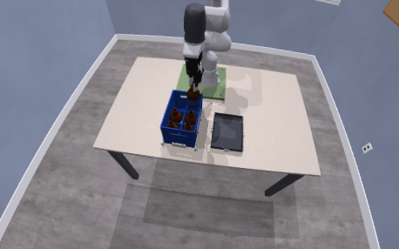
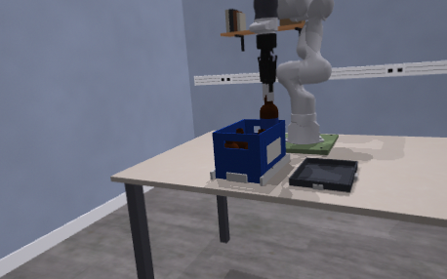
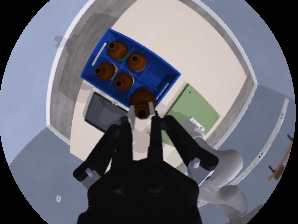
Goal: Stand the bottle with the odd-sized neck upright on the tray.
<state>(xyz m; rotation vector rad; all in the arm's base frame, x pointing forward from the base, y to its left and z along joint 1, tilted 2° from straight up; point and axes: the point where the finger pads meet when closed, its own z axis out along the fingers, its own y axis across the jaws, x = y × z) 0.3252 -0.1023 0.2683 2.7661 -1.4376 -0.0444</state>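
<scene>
My hand is 9 cm above the bottle. Also, from my hand: blue crate (8 cm ahead, 6 cm to the right, 21 cm below); dark tray (12 cm ahead, 22 cm to the left, 28 cm below).
</scene>
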